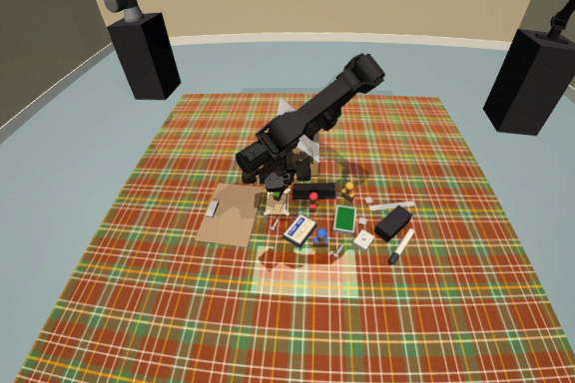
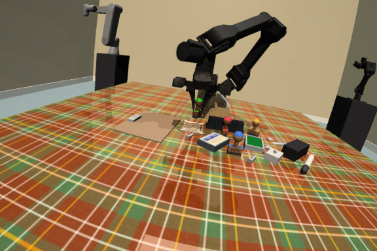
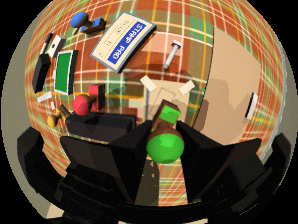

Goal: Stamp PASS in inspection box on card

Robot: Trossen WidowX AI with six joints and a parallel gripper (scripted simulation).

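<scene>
Now: the white card 7 cm below my gripper tip, 1 cm to the right of it and 1 cm behind it. Also, from my gripper tip: black bar: 10 cm to the left, 6 cm behind, 5 cm below; red stamp: 10 cm to the left, 5 cm below; green stamp: right at my gripper tip.
</scene>
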